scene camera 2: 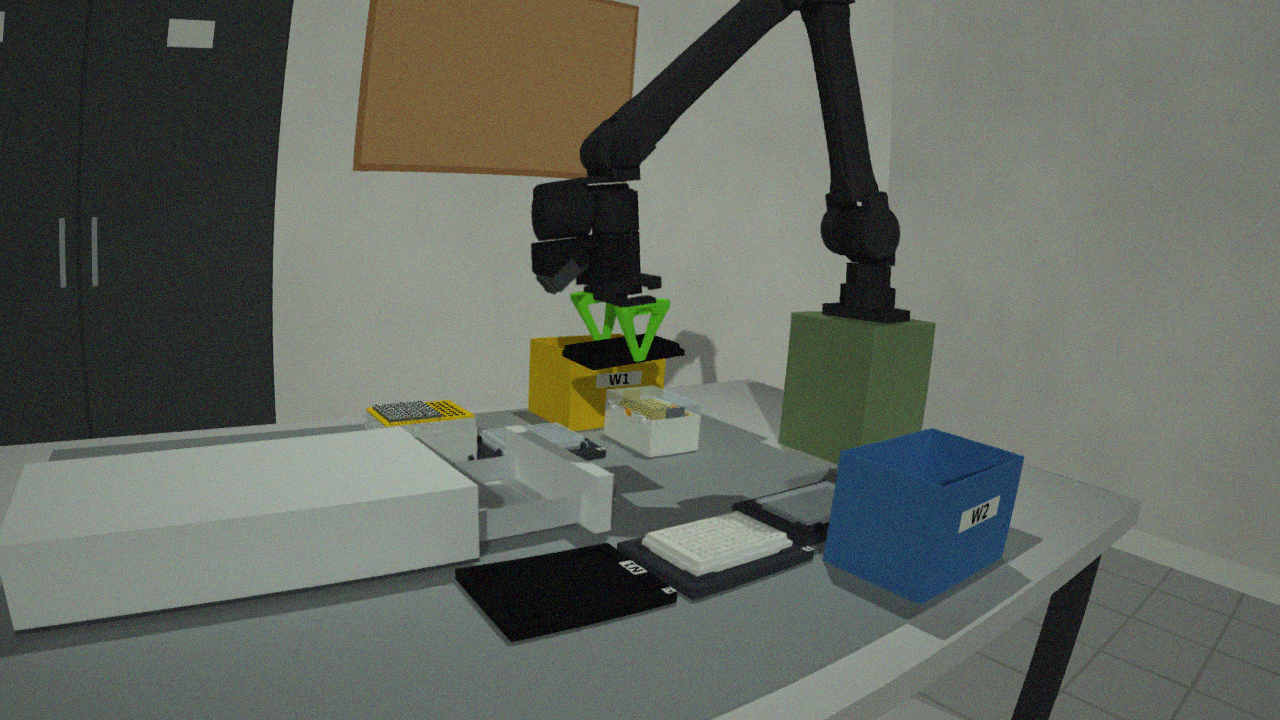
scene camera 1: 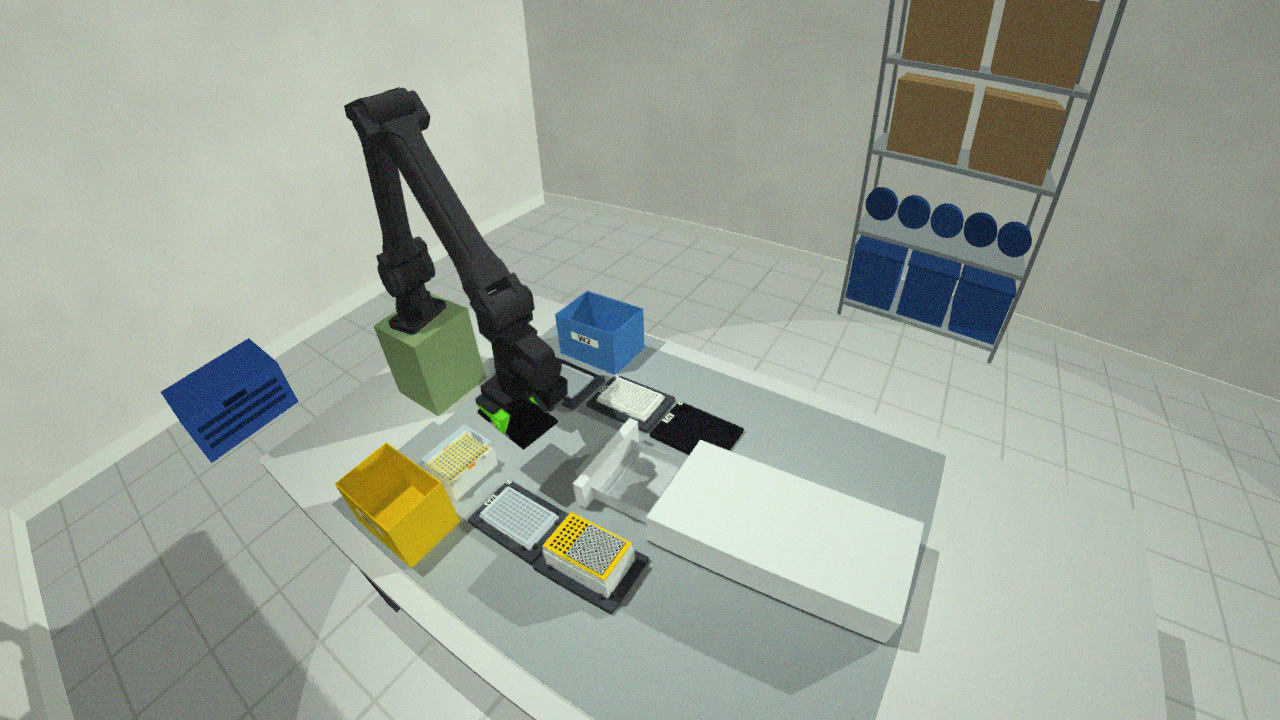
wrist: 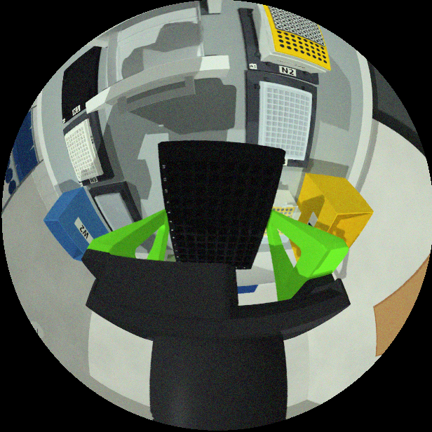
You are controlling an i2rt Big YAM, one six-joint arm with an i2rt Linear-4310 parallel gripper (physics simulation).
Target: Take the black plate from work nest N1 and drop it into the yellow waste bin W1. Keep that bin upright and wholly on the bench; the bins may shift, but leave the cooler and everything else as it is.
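Frame: origin at the arm's base, x ahead, y left, z up, level; metres.
Where they show: gripper, between the fingertips: [scene camera 2: 620,354] [scene camera 1: 518,418]; arm's base, origin of its link: [scene camera 2: 866,317] [scene camera 1: 418,316].
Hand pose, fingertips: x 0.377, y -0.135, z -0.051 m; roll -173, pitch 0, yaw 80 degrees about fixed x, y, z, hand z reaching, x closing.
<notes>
Each offset is from my fingertips to the top centre of the thing. "spot": to the spot under its first point.
My gripper [scene camera 1: 523,419] [scene camera 2: 621,347] [wrist: 217,214], with green fingers, is shut on the black plate {dx -0.003, dy +0.001, dz +0.018 m} [scene camera 1: 534,428] [scene camera 2: 586,354] [wrist: 220,175]. It holds the plate by its two long sides, about level, well above the bench. The yellow waste bin W1 {dx -0.156, dy -0.221, dz -0.034 m} [scene camera 1: 420,532] [scene camera 2: 559,389] [wrist: 355,225] stands upright on the bench, near its edge. In the wrist view the bin is to the right of the plate, beyond the right finger. The plate is beside the bin, not over its opening. Work nest N1 {dx +0.269, dy +0.232, dz -0.136 m} [scene camera 1: 698,431] [scene camera 2: 563,591] [wrist: 80,85] is a black pad with no plate on it.
A white box with yellow contents {dx -0.131, dy -0.065, dz -0.084 m} [scene camera 1: 459,458] [scene camera 2: 651,429] stands beside W1. Blue bin W2 {dx -0.059, dy +0.418, dz -0.034 m} [scene camera 1: 604,340] [scene camera 2: 917,528] [wrist: 75,225] stands upright. A nest with a pale plate {spot: dx +0.052, dy -0.117, dz -0.130 m} [scene camera 1: 519,516] [wrist: 285,120] and a yellow-topped rack {dx +0.213, dy -0.140, dz -0.077 m} [scene camera 1: 588,548] [scene camera 2: 420,411] lie near a large white box {spot: dx +0.513, dy -0.008, dz -0.070 m} [scene camera 1: 787,537] [scene camera 2: 241,501].
</notes>
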